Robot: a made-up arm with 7 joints. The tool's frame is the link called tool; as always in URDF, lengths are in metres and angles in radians. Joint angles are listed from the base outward.
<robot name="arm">
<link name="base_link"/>
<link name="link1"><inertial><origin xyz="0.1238 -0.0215 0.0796"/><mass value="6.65"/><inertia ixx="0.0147" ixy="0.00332" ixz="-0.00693" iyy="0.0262" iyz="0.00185" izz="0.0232"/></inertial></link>
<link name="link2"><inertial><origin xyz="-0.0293 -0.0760 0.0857"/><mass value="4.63"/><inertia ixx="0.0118" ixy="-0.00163" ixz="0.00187" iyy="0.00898" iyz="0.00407" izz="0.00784"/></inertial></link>
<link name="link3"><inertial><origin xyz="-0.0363 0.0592 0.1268"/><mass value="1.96"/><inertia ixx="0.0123" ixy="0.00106" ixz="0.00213" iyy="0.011" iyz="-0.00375" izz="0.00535"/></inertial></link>
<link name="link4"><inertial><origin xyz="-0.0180 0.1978 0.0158"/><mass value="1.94"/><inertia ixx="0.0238" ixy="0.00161" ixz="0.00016" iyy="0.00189" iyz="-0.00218" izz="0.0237"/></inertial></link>
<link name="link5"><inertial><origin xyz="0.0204 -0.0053 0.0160"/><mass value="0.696"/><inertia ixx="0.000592" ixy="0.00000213" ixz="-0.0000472" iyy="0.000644" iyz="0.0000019" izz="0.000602"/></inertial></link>
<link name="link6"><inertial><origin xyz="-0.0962 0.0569 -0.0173"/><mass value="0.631"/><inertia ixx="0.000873" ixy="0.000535" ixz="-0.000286" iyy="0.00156" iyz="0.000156" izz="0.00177"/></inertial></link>
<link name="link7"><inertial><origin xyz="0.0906 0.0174 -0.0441"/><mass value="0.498"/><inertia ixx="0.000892" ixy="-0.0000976" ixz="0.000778" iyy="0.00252" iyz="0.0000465" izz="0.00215"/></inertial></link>
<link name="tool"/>
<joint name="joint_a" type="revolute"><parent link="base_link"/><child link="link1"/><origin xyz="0.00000 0.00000 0.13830" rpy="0.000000 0.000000 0.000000"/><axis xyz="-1 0 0"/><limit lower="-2.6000" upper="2.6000"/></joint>
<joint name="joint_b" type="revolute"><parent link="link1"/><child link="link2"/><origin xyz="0.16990 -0.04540 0.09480" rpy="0.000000 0.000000 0.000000"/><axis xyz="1 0 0"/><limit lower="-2.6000" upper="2.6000"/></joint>
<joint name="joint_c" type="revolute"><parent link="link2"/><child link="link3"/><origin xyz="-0.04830 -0.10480 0.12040" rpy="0.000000 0.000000 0.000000"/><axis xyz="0 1 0"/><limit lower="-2.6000" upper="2.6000"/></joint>
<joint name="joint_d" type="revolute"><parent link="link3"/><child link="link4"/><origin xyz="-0.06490 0.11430 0.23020" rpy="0.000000 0.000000 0.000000"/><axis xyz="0 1 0"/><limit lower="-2.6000" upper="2.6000"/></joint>
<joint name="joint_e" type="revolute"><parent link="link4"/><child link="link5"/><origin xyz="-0.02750 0.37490 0.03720" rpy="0.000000 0.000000 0.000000"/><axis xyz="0 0 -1"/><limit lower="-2.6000" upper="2.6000"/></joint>
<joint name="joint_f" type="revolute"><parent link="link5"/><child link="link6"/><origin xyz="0.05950 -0.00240 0.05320" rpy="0.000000 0.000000 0.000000"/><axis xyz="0 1 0"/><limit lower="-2.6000" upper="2.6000"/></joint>
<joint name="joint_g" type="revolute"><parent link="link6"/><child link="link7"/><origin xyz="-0.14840 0.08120 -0.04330" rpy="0.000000 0.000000 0.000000"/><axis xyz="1 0 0"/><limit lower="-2.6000" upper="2.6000"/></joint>
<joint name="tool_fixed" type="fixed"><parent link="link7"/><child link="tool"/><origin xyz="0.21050 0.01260 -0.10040" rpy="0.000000 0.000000 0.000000"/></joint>
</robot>
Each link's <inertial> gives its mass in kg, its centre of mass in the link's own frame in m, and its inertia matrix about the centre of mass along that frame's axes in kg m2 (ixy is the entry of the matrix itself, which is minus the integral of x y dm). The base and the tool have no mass. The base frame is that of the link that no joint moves.
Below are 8 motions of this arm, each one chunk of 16 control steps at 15 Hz.
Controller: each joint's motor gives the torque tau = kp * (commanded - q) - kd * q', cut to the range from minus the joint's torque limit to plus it. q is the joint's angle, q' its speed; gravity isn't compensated. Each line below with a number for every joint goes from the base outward.
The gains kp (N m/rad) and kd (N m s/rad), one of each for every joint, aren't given. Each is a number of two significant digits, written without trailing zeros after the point. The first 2 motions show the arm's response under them.
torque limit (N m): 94 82 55 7.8 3.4 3.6 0.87
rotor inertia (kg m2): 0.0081 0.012 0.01 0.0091 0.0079 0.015 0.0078
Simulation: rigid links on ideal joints. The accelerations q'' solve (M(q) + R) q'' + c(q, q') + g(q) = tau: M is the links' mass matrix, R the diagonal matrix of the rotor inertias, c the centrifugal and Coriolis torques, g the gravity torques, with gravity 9.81 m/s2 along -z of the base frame. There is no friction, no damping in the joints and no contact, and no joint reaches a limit. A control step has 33 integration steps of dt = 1/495 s. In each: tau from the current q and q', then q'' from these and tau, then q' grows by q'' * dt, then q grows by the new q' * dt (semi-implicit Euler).
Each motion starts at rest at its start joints. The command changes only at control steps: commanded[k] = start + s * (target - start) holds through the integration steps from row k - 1 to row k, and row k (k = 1, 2, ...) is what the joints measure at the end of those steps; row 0 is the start. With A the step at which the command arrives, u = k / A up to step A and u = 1 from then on. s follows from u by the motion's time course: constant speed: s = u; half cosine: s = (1 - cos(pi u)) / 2; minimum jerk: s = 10 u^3 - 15 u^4 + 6 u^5; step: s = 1 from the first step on.
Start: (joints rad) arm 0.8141 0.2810 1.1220 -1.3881 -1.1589 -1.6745 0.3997
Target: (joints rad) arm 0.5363 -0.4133 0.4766 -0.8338 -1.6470 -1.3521 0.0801
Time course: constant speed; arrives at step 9
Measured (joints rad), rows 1 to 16:
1: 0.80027 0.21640 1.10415 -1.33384 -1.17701 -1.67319 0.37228
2: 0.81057 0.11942 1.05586 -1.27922 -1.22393 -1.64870 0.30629
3: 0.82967 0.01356 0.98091 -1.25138 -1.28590 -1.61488 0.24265
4: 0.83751 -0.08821 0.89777 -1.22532 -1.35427 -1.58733 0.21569
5: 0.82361 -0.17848 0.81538 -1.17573 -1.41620 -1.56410 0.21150
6: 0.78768 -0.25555 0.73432 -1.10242 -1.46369 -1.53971 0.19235
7: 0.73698 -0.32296 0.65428 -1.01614 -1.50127 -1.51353 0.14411
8: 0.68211 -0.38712 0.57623 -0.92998 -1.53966 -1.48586 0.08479
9: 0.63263 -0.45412 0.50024 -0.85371 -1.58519 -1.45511 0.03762
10: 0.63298 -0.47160 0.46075 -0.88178 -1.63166 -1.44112 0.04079
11: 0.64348 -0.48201 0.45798 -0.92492 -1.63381 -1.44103 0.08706
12: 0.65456 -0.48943 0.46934 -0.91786 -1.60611 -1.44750 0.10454
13: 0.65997 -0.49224 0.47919 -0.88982 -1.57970 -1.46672 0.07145
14: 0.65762 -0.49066 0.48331 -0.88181 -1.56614 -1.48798 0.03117
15: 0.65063 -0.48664 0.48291 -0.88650 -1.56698 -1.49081 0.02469
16: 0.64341 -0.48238 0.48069 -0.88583 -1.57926 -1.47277 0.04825
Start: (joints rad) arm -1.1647 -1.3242 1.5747 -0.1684 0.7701 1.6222 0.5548
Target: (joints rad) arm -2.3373 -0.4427 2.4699 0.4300 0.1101 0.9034 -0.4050
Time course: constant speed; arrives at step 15
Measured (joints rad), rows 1 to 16:
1: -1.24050 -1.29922 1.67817 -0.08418 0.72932 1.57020 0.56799
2: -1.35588 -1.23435 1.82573 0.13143 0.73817 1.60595 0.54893
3: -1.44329 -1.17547 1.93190 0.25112 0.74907 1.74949 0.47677
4: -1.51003 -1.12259 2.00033 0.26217 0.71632 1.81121 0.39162
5: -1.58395 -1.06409 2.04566 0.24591 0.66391 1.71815 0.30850
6: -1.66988 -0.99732 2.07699 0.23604 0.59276 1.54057 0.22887
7: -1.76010 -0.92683 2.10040 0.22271 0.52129 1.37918 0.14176
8: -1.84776 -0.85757 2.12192 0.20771 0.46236 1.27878 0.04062
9: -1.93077 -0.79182 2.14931 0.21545 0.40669 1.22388 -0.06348
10: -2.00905 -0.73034 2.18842 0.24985 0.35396 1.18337 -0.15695
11: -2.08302 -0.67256 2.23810 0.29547 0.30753 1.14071 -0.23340
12: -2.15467 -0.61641 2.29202 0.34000 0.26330 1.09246 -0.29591
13: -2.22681 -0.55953 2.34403 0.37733 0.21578 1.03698 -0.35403
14: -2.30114 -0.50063 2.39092 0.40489 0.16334 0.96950 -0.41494
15: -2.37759 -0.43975 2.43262 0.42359 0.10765 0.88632 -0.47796
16: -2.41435 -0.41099 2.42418 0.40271 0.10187 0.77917 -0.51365
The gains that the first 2 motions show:
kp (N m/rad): 250 330 86 14 8.6 6.1 2.7
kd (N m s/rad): 9.1 14 4.1 0.22 0.31 0.16 0.075
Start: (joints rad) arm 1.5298 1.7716 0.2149 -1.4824 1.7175 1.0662 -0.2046
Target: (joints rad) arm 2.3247 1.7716 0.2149 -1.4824 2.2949 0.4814 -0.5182
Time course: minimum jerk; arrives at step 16
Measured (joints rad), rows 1 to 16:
1: 1.55441 1.78749 0.21042 -1.54282 1.74976 1.05470 -0.22527
2: 1.58230 1.78221 0.19483 -1.63330 1.77641 1.05660 -0.25729
3: 1.62453 1.77159 0.17730 -1.65845 1.77750 1.08350 -0.28466
4: 1.67930 1.76266 0.16835 -1.63864 1.79198 1.08643 -0.31270
5: 1.74384 1.75816 0.16958 -1.62104 1.83132 1.02862 -0.33953
6: 1.81967 1.75609 0.17677 -1.60783 1.88310 0.92653 -0.36129
7: 1.90875 1.75273 0.18545 -1.58494 1.93912 0.81783 -0.38365
8: 2.00944 1.74577 0.19289 -1.56364 1.99578 0.72227 -0.41692
9: 2.11690 1.73472 0.19692 -1.56190 2.04859 0.64235 -0.46427
10: 2.22427 1.72045 0.19630 -1.57513 2.09554 0.57977 -0.51801
11: 2.32276 1.70532 0.19226 -1.58927 2.13719 0.53520 -0.56758
12: 2.40315 1.69265 0.18740 -1.59957 2.17382 0.50359 -0.60629
13: 2.45865 1.68515 0.18389 -1.60511 2.20466 0.47978 -0.63072
14: 2.48710 1.68394 0.18292 -1.60213 2.22803 0.46344 -0.63923
15: 2.49147 1.68856 0.18472 -1.58984 2.24263 0.45559 -0.63297
16: 2.47947 1.69763 0.18856 -1.57321 2.25085 0.45489 -0.61648

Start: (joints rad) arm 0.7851 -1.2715 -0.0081 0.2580 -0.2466 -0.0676 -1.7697
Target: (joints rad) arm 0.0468 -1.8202 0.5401 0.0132 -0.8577 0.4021 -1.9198
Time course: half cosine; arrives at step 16
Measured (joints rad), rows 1 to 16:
1: 0.81178 -1.28327 0.00552 0.26529 -0.26123 -0.00608 -1.80386
2: 0.84136 -1.32711 0.03063 0.28261 -0.27171 0.08622 -1.84647
3: 0.84524 -1.37772 0.05856 0.27507 -0.27012 0.10695 -1.84257
4: 0.81057 -1.42079 0.08642 0.23952 -0.29053 0.05653 -1.80746
5: 0.74243 -1.45477 0.11579 0.19734 -0.34625 0.01461 -1.78798
6: 0.65630 -1.48687 0.15279 0.17096 -0.41367 0.05201 -1.81229
7: 0.56756 -1.52494 0.20047 0.16013 -0.47731 0.16652 -1.86460
8: 0.48501 -1.57227 0.25605 0.15222 -0.53716 0.29285 -1.90931
9: 0.41146 -1.62749 0.31402 0.13945 -0.59115 0.36799 -1.92881
10: 0.34628 -1.68612 0.36823 0.11623 -0.63897 0.38306 -1.93047
11: 0.28733 -1.74227 0.41394 0.08336 -0.68377 0.37176 -1.92962
12: 0.23298 -1.79049 0.45030 0.05130 -0.72629 0.36960 -1.93489
13: 0.18380 -1.82751 0.47977 0.03071 -0.76444 0.39190 -1.94634
14: 0.14275 -1.85263 0.50437 0.02424 -0.79527 0.43308 -1.96010
15: 0.11403 -1.86696 0.52343 0.02755 -0.81594 0.47515 -1.97197
16: 0.10126 -1.87205 0.53418 0.03440 -0.82420 0.49962 -1.97869

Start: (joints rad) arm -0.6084 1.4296 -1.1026 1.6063 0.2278 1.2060 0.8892
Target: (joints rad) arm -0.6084 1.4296 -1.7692 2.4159 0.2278 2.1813 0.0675
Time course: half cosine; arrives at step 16
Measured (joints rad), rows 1 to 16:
1: -0.64988 1.43576 -1.11336 1.63380 0.25143 1.18944 0.88131
2: -0.70769 1.46420 -1.09080 1.61552 0.25799 1.21937 0.86473
3: -0.75776 1.49203 -1.06457 1.59360 0.21674 1.31793 0.82075
4: -0.78697 1.50949 -1.07026 1.63462 0.18876 1.41871 0.72166
5: -0.78750 1.51076 -1.11041 1.71656 0.20092 1.49175 0.59916
6: -0.76404 1.49798 -1.18033 1.80324 0.22246 1.55299 0.51301
7: -0.73165 1.47979 -1.27075 1.89106 0.23434 1.61347 0.47242
8: -0.70562 1.46478 -1.36487 1.98439 0.24458 1.68203 0.43743
9: -0.69400 1.45742 -1.44645 2.07611 0.26005 1.77425 0.37340
10: -0.69636 1.45764 -1.50913 2.15433 0.27784 1.89165 0.27869
11: -0.70606 1.46205 -1.55710 2.21291 0.29539 2.00764 0.17359
12: -0.71471 1.46627 -1.59835 2.25471 0.31031 2.08865 0.08264
13: -0.71724 1.46751 -1.63772 2.28695 0.31647 2.12631 0.02208
14: -0.71367 1.46560 -1.67403 2.31547 0.31157 2.13952 -0.00721
15: -0.70730 1.46211 -1.70230 2.34164 0.30365 2.15093 -0.01575
16: -0.70169 1.45888 -1.71749 2.36096 0.30352 2.16880 -0.01349

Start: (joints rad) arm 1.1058 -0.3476 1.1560 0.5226 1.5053 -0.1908 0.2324
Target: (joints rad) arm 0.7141 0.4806 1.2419 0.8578 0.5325 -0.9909 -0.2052
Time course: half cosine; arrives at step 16
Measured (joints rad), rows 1 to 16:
1: 1.14515 -0.35271 1.14557 0.50432 1.46571 -0.18072 0.21398
2: 1.20675 -0.36844 1.14020 0.51690 1.38204 -0.13752 0.20821
3: 1.24428 -0.36640 1.16407 0.57892 1.29896 -0.09577 0.24031
4: 1.23707 -0.33173 1.20307 0.63185 1.24303 -0.10509 0.27090
5: 1.19146 -0.26474 1.22420 0.64929 1.18894 -0.17647 0.25177
6: 1.12740 -0.17700 1.21678 0.64908 1.10498 -0.28694 0.18026
7: 1.06148 -0.08254 1.20279 0.66224 1.00982 -0.40252 0.10215
8: 1.00249 0.00905 1.20766 0.69960 0.92896 -0.50876 0.05322
9: 0.95414 0.09372 1.23478 0.74775 0.85546 -0.61035 0.02693
10: 0.91609 0.17085 1.27004 0.79068 0.77662 -0.71130 0.00158
11: 0.88447 0.24118 1.29992 0.82249 0.69547 -0.80869 -0.03135
12: 0.85447 0.30519 1.31988 0.84487 0.62307 -0.89797 -0.06785
13: 0.82391 0.36190 1.33125 0.86080 0.56781 -0.97473 -0.10281
14: 0.79464 0.40861 1.33661 0.87151 0.53314 -1.03348 -0.13393
15: 0.77105 0.44177 1.33826 0.87710 0.51855 -1.06923 -0.15911
16: 0.75768 0.45814 1.33794 0.87772 0.52069 -1.08058 -0.17456

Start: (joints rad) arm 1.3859 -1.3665 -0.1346 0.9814 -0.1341 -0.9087 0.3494
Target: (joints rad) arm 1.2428 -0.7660 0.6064 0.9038 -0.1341 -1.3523 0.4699
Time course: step
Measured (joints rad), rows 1 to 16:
1: 1.54558 -1.08699 0.17960 0.76840 -0.26541 -1.19136 0.35675
2: 1.43743 -0.86880 0.60231 0.80078 -0.45657 -1.58858 0.57711
3: 1.25324 -0.75054 0.70663 0.90523 -0.50920 -1.67471 0.75795
4: 1.18117 -0.70054 0.61118 0.78826 -0.48572 -1.29913 0.76396
5: 1.20500 -0.70841 0.51718 0.80015 -0.42659 -0.88961 0.68876
6: 1.27933 -0.75174 0.51395 0.87543 -0.38265 -0.83273 0.56242
7: 1.36172 -0.80646 0.56255 0.90949 -0.32002 -1.11677 0.50380
8: 1.41888 -0.85021 0.59589 0.90747 -0.25120 -1.49349 0.49307
9: 1.43396 -0.86531 0.60771 0.87804 -0.20582 -1.69716 0.46861
10: 1.40929 -0.85035 0.60568 0.85230 -0.21066 -1.63008 0.45608
11: 1.36617 -0.82069 0.58854 0.86853 -0.26596 -1.39608 0.49029
12: 1.32876 -0.79369 0.56932 0.88645 -0.32722 -1.15654 0.56035
13: 1.30885 -0.77872 0.56323 0.87518 -0.35128 -1.05144 0.61713
14: 1.30914 -0.77866 0.56749 0.87317 -0.33132 -1.11751 0.61983
15: 1.32721 -0.79116 0.57455 0.87623 -0.29239 -1.26624 0.57207
16: 1.35318 -0.80887 0.58097 0.87261 -0.26100 -1.38787 0.51543

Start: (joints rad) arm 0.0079 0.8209 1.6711 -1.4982 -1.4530 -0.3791 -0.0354
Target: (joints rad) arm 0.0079 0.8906 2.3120 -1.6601 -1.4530 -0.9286 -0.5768
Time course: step
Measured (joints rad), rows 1 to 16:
1: -0.06488 0.90548 2.12012 -1.65421 -1.50629 -0.59515 -0.26929
2: -0.07371 0.91408 2.38585 -1.66713 -1.61103 -0.84300 -0.67572
3: -0.01154 0.88849 2.40319 -1.72018 -1.50037 -0.93603 -0.77920
4: 0.02255 0.87048 2.40829 -1.73124 -1.36561 -0.93856 -0.70273
5: 0.02274 0.86900 2.41442 -1.70060 -1.36173 -0.90921 -0.63249
6: 0.00318 0.87910 2.40264 -1.68697 -1.42726 -0.85840 -0.61078
7: -0.02046 0.89197 2.38039 -1.68670 -1.48586 -0.80252 -0.60708
8: -0.03589 0.90069 2.36320 -1.67764 -1.51278 -0.76633 -0.60197
9: -0.03894 0.90286 2.35809 -1.67047 -1.51312 -0.76330 -0.59820
10: -0.03256 0.89977 2.36319 -1.67913 -1.49956 -0.78850 -0.60270
11: -0.02255 0.89442 2.37277 -1.69369 -1.48157 -0.82343 -0.61470
12: -0.01437 0.88983 2.38113 -1.69934 -1.46538 -0.84728 -0.62701
13: -0.01112 0.88783 2.38495 -1.69607 -1.45676 -0.85005 -0.63348
14: -0.01278 0.88853 2.38399 -1.69160 -1.45918 -0.83665 -0.63229
15: -0.01707 0.89077 2.38023 -1.68905 -1.46966 -0.81939 -0.62520
16: -0.02121 0.89306 2.37622 -1.68731 -1.48034 -0.80810 -0.61656

